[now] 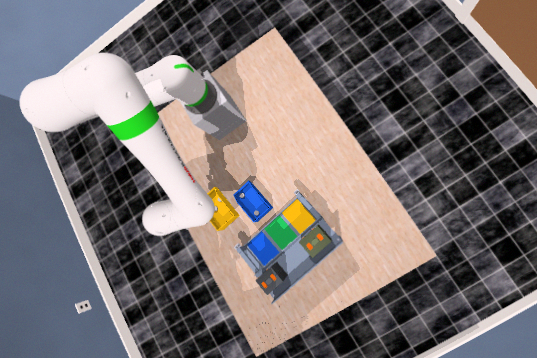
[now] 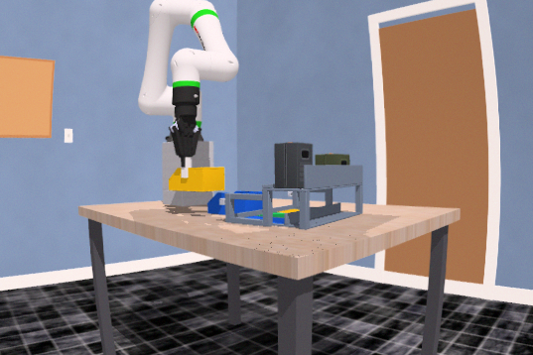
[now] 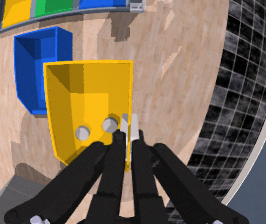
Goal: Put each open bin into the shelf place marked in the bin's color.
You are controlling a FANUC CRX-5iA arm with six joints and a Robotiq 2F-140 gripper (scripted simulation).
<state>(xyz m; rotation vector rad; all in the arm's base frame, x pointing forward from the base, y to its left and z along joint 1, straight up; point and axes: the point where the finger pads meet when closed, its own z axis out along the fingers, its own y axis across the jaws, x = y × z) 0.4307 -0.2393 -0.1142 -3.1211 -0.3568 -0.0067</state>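
My gripper is now 5 cm to the right of the yellow bin, 4 cm above it and 1 cm past it. From my hand the other things lie so: dark box 35 cm ahead, 14 cm to the left; then blue bin 18 cm to the left, 12 cm below, 2 cm ahead.
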